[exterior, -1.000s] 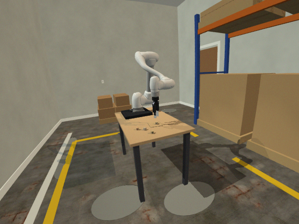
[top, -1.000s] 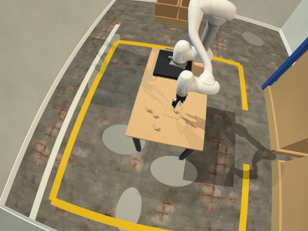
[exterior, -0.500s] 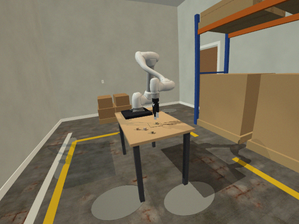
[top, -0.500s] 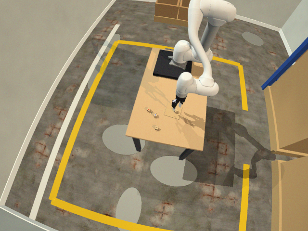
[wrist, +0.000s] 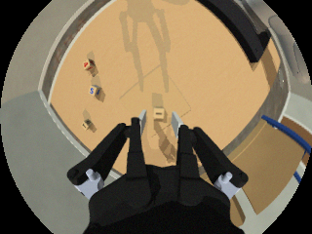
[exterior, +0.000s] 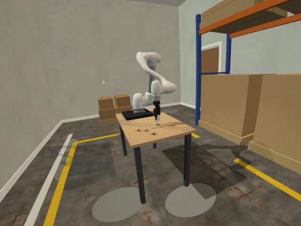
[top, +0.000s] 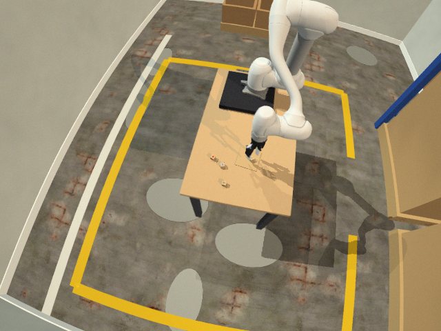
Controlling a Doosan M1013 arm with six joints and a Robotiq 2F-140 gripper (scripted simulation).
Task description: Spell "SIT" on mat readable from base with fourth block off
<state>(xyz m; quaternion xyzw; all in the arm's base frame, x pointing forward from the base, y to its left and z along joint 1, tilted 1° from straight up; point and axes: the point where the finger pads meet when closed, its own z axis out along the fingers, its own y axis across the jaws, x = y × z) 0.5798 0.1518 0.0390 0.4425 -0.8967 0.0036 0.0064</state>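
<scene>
Now: the tan mat 80 mm below my hand and 20 mm to the right of it. Round my hand: tan block: 220 mm ahead, 100 mm to the right, 70 mm below.
</scene>
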